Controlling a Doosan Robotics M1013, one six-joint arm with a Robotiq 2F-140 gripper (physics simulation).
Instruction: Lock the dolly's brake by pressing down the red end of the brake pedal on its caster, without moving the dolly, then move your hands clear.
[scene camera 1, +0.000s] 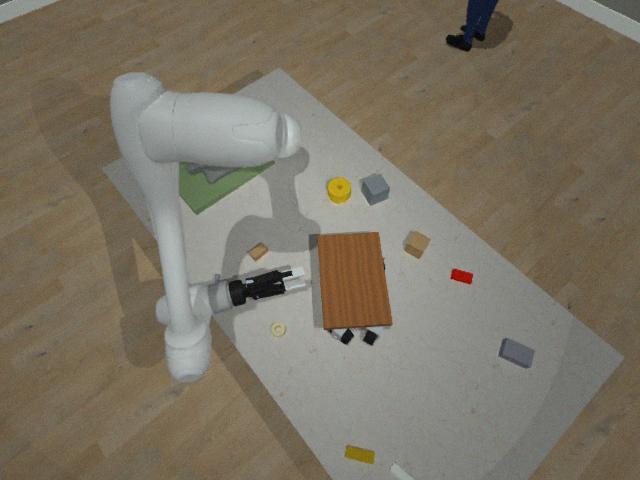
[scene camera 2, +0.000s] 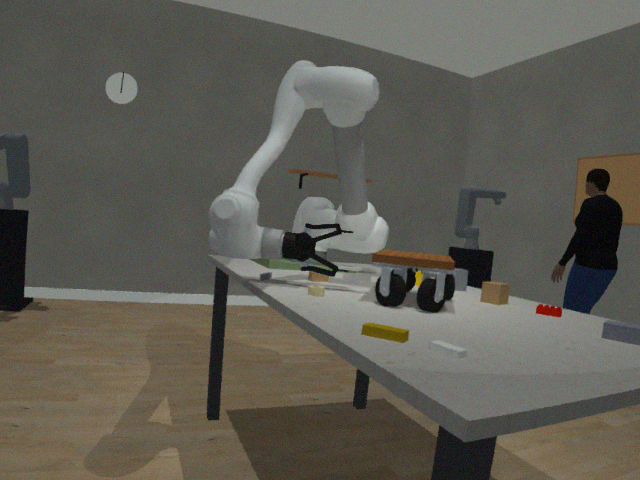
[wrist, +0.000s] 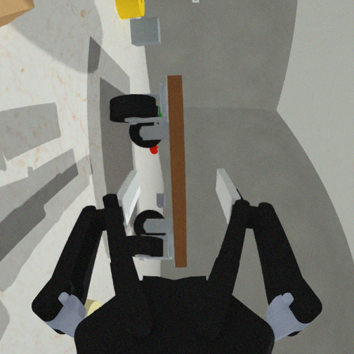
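Seen in the pictures: gripper, fingertip midpoint: (scene camera 1: 304, 276) (scene camera 2: 362, 252); arm's base, origin of the base link: (scene camera 2: 306, 262).
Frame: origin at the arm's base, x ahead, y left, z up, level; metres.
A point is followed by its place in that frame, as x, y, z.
The dolly has a brown wooden deck (scene camera 1: 354, 281) {0.743, 0.063, 0.106} (scene camera 2: 413, 259) {0.854, -0.016, 0.103} (wrist: 177, 125) and black caster wheels (scene camera 2: 390, 288) {0.843, -0.064, 0.029} (wrist: 132, 107) on grey forks. It stands upright on the table (scene camera 1: 413, 382) {1.066, 0.033, -0.018} (scene camera 2: 496, 356) {1.242, -0.078, -0.018}. My gripper (scene camera 1: 298, 277) {0.634, -0.047, 0.097} (scene camera 2: 353, 251) {0.634, -0.047, 0.097} (wrist: 177, 180) is open and empty, a little left of the deck's near edge in scene camera 1. Its fingers are spread one above the other, around the deck's height, apart from it. In the wrist view, a green bit (wrist: 160, 111) shows by the upper casters and a small red spot (wrist: 154, 149) below them. I cannot tell whether this is the pedal's red end or something behind.
A yellow cylinder (scene camera 1: 339, 190) {0.418, 0.271, 0.029}, a grey block (scene camera 1: 375, 189) {0.507, 0.364, 0.054}, a tan block (scene camera 1: 417, 244) {0.756, 0.335, 0.042} and a red brick (scene camera 1: 461, 275) {0.920, 0.391, 0.000} lie beyond the dolly. A small brown block (scene camera 1: 258, 251) {0.434, -0.100, 0.012} and a pale ring (scene camera 1: 278, 322) {0.677, -0.186, 0.004} lie near the gripper. A person (scene camera 2: 594, 242) stands behind the table.
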